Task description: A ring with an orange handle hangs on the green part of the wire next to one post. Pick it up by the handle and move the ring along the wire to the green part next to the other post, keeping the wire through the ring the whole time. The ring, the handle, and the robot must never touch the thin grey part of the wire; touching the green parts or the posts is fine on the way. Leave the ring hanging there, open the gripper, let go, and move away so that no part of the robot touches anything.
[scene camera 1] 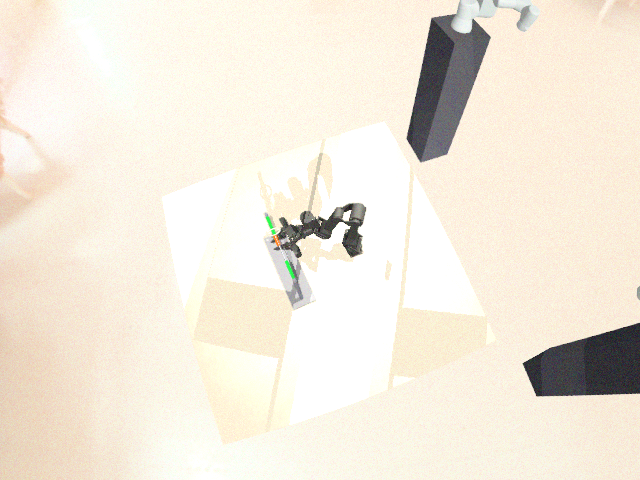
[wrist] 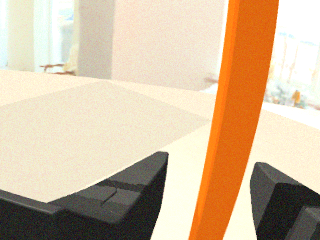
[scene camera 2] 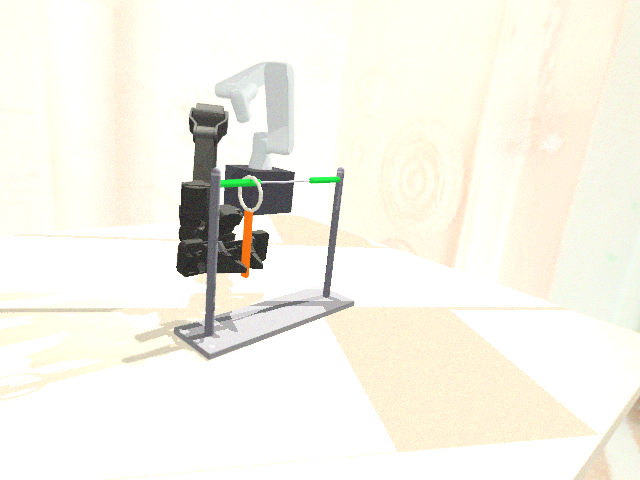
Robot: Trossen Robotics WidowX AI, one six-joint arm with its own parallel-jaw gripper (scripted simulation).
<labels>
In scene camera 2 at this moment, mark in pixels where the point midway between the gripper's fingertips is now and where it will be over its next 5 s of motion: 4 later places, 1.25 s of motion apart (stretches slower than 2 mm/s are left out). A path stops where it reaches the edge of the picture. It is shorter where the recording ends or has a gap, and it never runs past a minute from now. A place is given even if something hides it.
The gripper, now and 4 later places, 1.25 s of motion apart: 254, 268; 260, 262; 275, 258; 290, 256; 307, 252
</labels>
